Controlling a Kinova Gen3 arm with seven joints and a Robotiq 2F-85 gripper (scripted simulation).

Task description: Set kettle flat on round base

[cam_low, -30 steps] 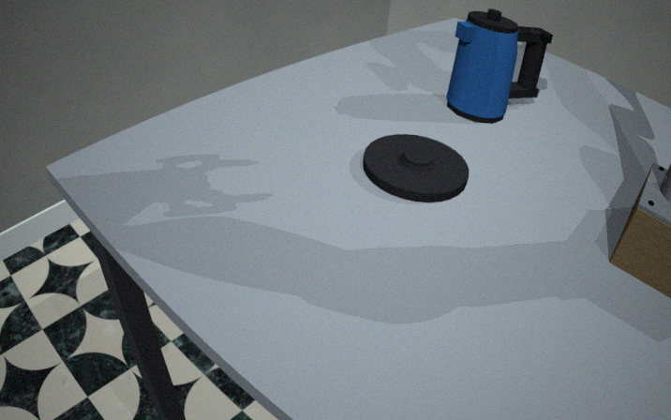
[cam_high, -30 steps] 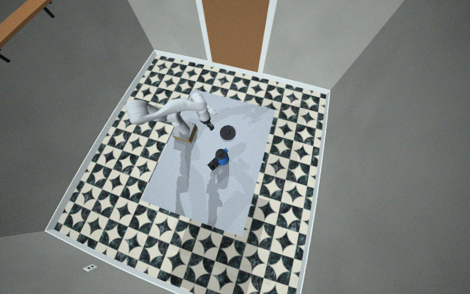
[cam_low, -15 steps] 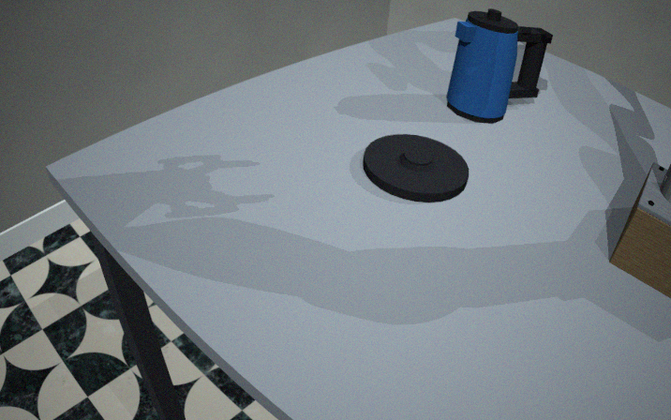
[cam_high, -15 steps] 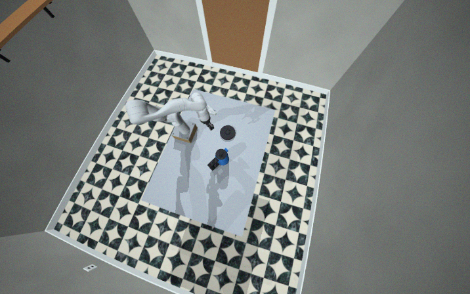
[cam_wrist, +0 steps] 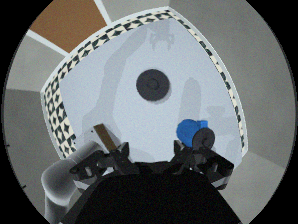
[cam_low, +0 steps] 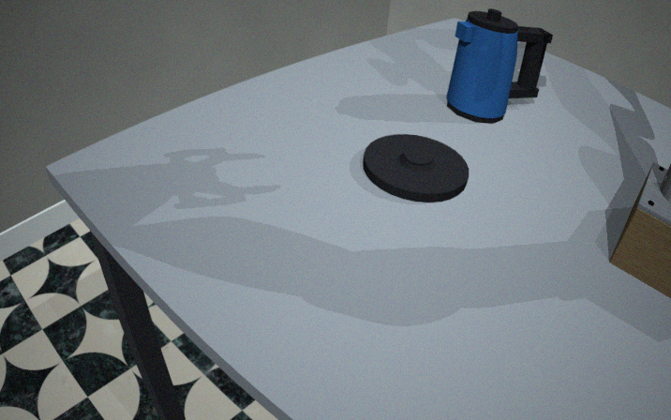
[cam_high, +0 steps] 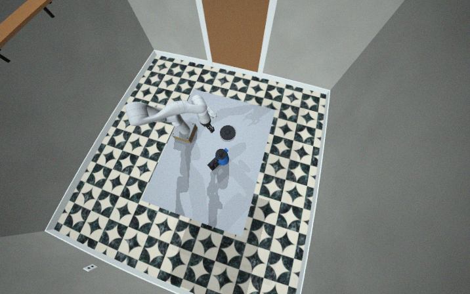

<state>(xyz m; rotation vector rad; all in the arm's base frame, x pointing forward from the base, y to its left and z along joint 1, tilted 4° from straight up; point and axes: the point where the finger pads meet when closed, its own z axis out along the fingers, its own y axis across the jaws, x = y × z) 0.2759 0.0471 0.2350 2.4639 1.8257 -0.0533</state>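
The blue kettle is 14 cm ahead of my hand, 13 cm to the right of it and 23 cm below it. The rest, counted from my hand: round black base 6 cm ahead, 16 cm to the left, 31 cm below.
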